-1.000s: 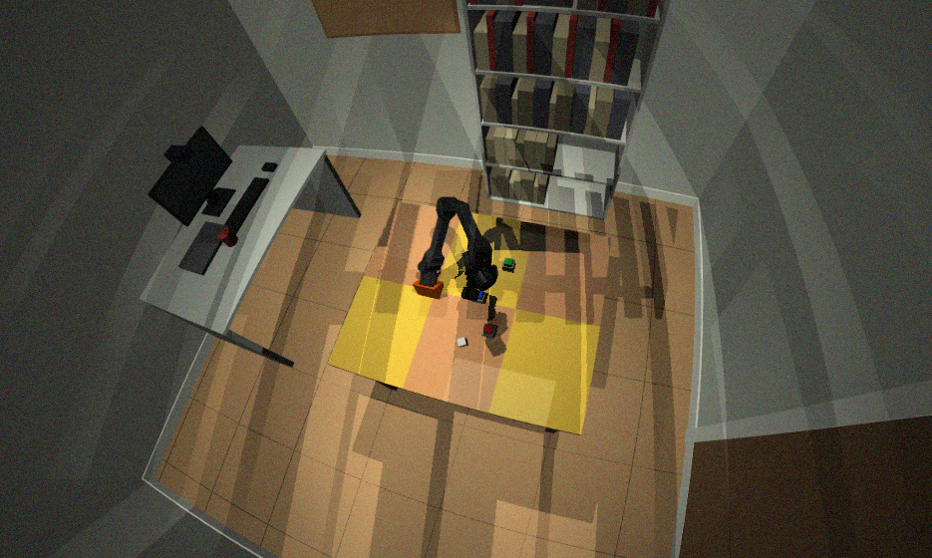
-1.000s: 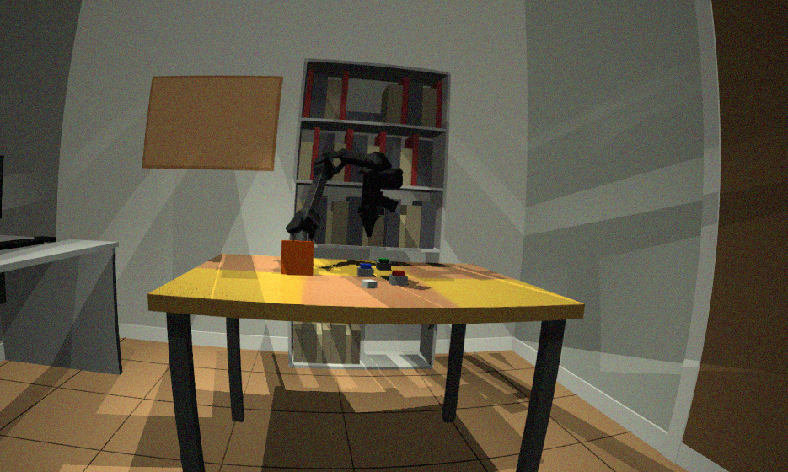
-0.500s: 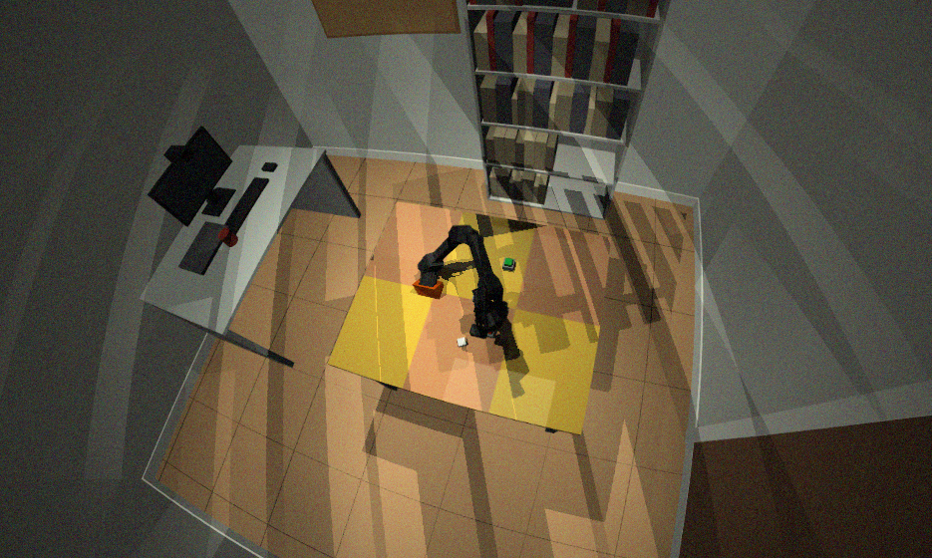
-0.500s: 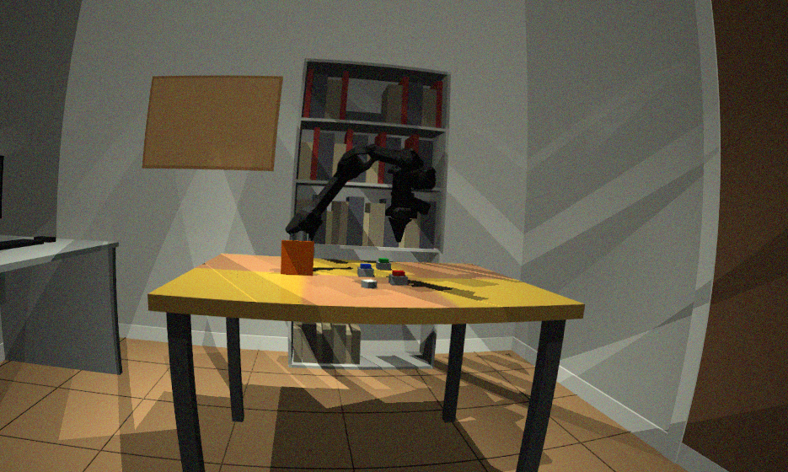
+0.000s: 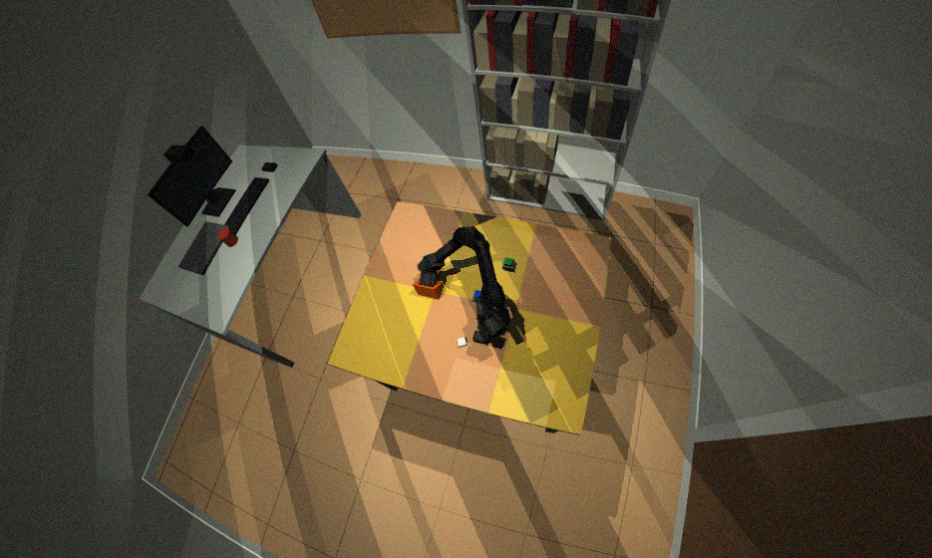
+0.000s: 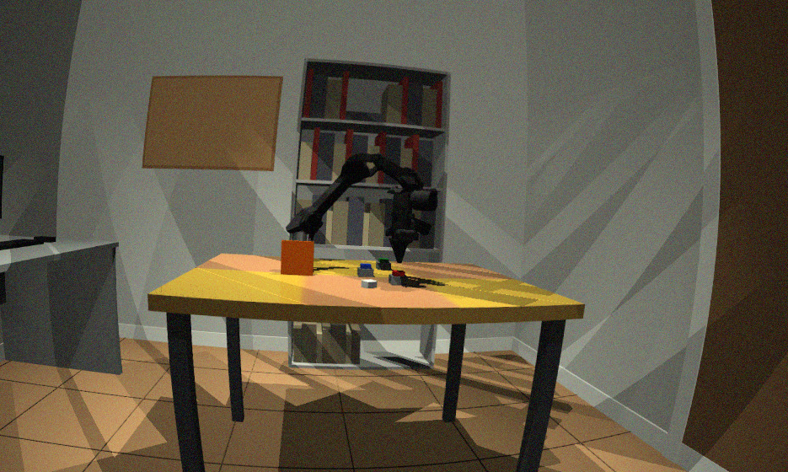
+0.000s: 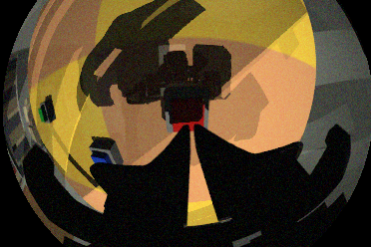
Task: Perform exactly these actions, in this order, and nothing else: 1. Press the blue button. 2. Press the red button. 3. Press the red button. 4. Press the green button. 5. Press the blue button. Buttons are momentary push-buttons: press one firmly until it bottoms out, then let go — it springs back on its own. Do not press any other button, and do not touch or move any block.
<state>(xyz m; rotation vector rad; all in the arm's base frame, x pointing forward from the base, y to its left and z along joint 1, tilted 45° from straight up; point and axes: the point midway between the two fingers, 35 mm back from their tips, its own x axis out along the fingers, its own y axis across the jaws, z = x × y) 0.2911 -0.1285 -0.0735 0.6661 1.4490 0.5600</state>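
My gripper tip is 30 mm above the red button. The rest, counted from my gripper tip: green button (30 mm ahead, 320 mm to the left, 30 mm below); then small white block (100 mm behind, 70 mm to the right, 50 mm below); then blue button (70 mm behind, 150 mm to the left, 30 mm below).
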